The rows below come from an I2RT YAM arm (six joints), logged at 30 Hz.
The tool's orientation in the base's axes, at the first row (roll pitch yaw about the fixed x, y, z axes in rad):
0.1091 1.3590 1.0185
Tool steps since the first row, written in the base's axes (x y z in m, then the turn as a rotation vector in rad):
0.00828 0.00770 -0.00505 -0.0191 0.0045 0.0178
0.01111 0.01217 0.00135 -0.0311 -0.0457 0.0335
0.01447 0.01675 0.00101 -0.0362 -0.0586 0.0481
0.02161 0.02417 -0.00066 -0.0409 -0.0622 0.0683
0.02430 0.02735 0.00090 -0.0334 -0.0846 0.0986
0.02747 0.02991 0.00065 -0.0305 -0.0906 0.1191
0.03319 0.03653 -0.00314 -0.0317 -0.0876 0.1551
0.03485 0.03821 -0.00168 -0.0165 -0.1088 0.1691
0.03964 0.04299 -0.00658 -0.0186 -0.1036 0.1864
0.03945 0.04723 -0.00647 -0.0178 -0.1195 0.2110
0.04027 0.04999 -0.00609 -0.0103 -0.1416 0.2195
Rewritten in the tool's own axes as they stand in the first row. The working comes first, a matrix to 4 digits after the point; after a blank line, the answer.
The tool's axes in the first row as the columns of a matrix, in the base's axes (used below as rounded here):
0.1103 -0.7904 0.6026
0.1790 0.6121 0.7702
-0.9777 0.0229 0.2090

0.00723 -0.00195 0.00986 -0.0187 0.0183 -0.0043
0.00208 -0.00130 0.01635 -0.0444 -0.0026 -0.0469
0.00361 -0.00116 0.02183 -0.0615 -0.0062 -0.0569
0.00736 -0.00230 0.03150 -0.0824 -0.0042 -0.0583
0.00670 -0.00245 0.03590 -0.1152 -0.0231 -0.0647
0.00775 -0.00339 0.03973 -0.1360 -0.0286 -0.0633
0.01327 -0.00395 0.04748 -0.1708 -0.0250 -0.0542
0.01233 -0.00420 0.05008 -0.1866 -0.0497 -0.0584
0.01850 -0.00517 0.05562 -0.2028 -0.0444 -0.0520
0.01913 -0.00242 0.05880 -0.2296 -0.0542 -0.0587
0.01934 -0.00137 0.06150 -0.2411 -0.0735 -0.0694

